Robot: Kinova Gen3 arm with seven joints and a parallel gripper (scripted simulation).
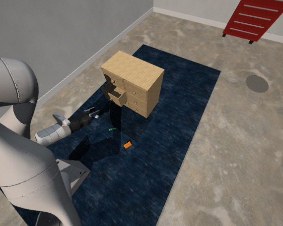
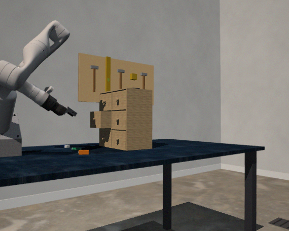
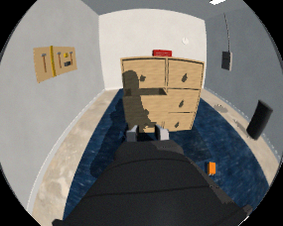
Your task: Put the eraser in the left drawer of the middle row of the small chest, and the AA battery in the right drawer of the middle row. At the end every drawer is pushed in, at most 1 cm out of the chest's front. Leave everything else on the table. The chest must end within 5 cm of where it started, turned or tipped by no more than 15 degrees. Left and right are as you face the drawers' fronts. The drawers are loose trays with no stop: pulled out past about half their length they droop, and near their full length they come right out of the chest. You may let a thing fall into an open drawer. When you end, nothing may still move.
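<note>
My hand is 190 mm above the white eraser, 110 mm to the right of it and 10 mm past it. Also, from my hand: green AA battery: 190 mm below, 80 mm to the right; then orange block: 240 mm to the right, 190 mm below, 30 mm behind.
</note>
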